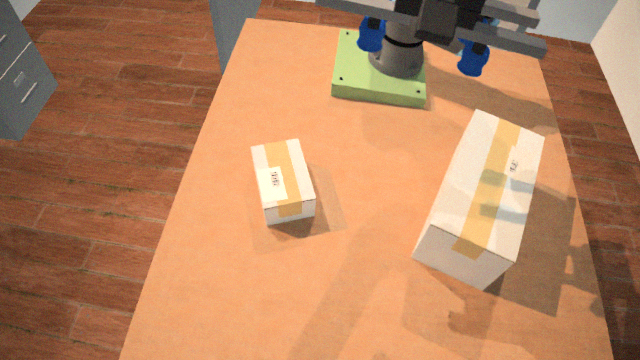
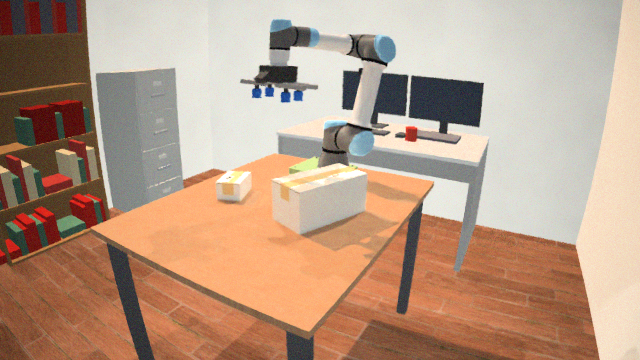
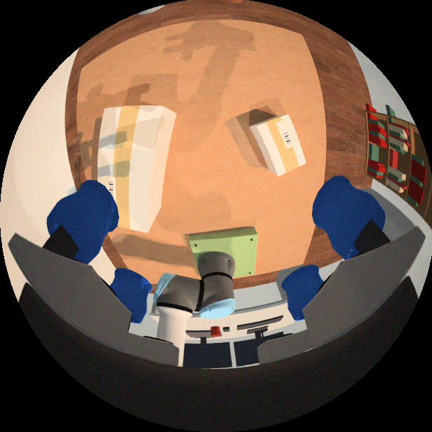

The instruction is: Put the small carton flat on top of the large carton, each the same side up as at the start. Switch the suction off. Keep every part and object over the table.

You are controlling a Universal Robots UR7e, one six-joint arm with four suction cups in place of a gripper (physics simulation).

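Frame: origin at the arm's base, x ahead, y left, z up, level; millimetres.
Where they show: hand, its tool point: (image 1: 421,41) (image 2: 276,98); arm's base, origin of its link: (image 1: 395,59).
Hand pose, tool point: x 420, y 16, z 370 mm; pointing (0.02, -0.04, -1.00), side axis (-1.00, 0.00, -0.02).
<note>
Things, the pixels of their top centre, and the offset from my tool point. Level surfaces: height alone.
- small carton, centre of its top: (image 1: 281,171) (image 2: 233,176) 46 mm ahead, 201 mm right, 330 mm down
- table, height of its surface: 403 mm down
- large carton, centre of its top: (image 1: 494,175) (image 2: 321,176) 4 mm ahead, 205 mm left, 254 mm down
The small carton (image 1: 283,175) (image 2: 234,186) (image 3: 278,145) is white with a yellow tape strip and a label on top, and sits flat on the table (image 1: 210,280) (image 2: 225,260) (image 3: 200,90). The large carton (image 1: 482,195) (image 2: 325,197) (image 3: 135,165) is long and white with a tape strip and a label on top, and lies flat on the table, apart from the small one. My suction gripper (image 2: 277,94) is high above the table with its four blue cups pointing down. The cups touch nothing and hold nothing.
The arm stands on a green base plate (image 1: 350,75) (image 3: 245,245) at one end of the table. Beyond it are a desk (image 2: 470,150) with two monitors and a red mug (image 2: 411,133). A filing cabinet (image 2: 117,130) and a bookshelf (image 2: 50,90) stand off the table.
</note>
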